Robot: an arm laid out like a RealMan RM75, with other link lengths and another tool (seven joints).
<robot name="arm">
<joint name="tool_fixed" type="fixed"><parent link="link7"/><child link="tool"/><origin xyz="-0.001 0.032 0.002" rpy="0 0.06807 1.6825"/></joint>
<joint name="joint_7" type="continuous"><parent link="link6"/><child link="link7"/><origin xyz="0 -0.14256 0" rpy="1.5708 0 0"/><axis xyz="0 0 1"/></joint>
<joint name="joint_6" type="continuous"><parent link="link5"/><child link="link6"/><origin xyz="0 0 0" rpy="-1.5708 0 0"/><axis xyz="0 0 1"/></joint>
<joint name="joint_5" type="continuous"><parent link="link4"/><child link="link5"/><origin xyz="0 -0.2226 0" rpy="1.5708 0 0"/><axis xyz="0 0 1"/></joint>
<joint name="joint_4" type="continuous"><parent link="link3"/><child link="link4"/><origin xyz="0 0 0" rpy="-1.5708 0 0"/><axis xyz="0 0 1"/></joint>
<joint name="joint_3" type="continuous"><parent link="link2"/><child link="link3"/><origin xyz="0 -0.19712 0" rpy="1.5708 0 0"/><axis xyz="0 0 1"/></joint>
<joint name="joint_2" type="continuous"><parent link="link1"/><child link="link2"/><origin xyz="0 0 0" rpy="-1.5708 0 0"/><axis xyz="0 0 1"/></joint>
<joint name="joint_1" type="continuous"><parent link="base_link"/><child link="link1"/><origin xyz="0 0 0.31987"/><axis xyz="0 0 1"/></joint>
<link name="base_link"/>
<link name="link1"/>
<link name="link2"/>
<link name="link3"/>
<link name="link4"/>
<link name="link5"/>
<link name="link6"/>
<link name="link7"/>
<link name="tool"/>
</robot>
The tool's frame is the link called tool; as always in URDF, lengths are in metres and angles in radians. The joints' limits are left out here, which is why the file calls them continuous.
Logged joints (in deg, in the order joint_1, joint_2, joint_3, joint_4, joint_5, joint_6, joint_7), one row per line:
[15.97, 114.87, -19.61, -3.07, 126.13, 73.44, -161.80]
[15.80, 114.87, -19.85, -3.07, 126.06, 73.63, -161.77]
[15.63, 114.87, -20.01, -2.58, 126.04, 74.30, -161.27]
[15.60, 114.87, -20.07, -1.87, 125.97, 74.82, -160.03]
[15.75, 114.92, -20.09, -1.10, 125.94, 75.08, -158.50]
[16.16, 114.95, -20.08, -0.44, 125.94, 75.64, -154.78]
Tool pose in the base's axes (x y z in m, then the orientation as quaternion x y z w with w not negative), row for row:
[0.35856, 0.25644, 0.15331, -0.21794, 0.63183, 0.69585, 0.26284]
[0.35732, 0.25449, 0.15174, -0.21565, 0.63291, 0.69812, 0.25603]
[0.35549, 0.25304, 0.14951, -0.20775, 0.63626, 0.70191, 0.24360]
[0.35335, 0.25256, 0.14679, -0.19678, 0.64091, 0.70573, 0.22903]
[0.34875, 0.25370, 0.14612, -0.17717, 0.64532, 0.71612, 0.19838]
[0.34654, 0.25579, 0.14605, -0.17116, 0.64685, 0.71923, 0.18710]
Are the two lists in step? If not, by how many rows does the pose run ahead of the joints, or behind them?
The pose runs 1 row ahead of the joints: the pose in row i belongs to the joints in row i + 1.
